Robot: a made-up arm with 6 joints.
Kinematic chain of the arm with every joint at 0, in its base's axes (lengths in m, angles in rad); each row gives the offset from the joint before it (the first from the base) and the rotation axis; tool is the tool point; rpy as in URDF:
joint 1: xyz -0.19 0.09 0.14 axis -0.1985 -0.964 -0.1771
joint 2: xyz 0.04 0 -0.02 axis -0.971 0.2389 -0.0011
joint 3: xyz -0.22 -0.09 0 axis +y
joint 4: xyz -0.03 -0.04 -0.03 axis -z
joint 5: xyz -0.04 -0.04 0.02 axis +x
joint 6: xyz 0.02 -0.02 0 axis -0.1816 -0.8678 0.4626
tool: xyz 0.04 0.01 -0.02 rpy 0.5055 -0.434 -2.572
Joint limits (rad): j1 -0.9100..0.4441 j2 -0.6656..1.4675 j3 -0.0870..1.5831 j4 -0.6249..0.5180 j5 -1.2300..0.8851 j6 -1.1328..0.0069
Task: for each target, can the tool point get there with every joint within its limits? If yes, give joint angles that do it. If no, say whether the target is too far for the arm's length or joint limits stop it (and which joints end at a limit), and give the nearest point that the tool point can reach.
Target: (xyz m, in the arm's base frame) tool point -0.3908 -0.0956 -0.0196
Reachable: yes | joints 0.2125 -0.4215 1.0348 -0.1078 -0.5513 -1.0137
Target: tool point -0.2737 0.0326 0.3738
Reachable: yes | joints -0.2275 1.3052 0.1309 -0.4423 -0.9508 -0.6489
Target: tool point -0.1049 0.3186 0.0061
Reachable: no: joint limits stop it (at a limit: joint 1, joint 2, joint 3, joint 4, joint 5) | nearest point -0.2773 0.0046 -0.0791 | short by 0.368 m
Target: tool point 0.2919 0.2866 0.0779
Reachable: no: too far | nearest point -0.0857 0.1392 0.3958 | short by 0.515 m
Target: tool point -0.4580 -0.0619 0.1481
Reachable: yes | joints 0.2852 0.4083 0.7078 0.2142 0.0057 -1.0222
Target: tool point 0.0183 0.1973 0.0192
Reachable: no: joint limits stop it (at a limit: joint 1, joint 2, joint 3, joint 4) | nearest point -0.2646 -0.0083 -0.0772 | short by 0.363 m
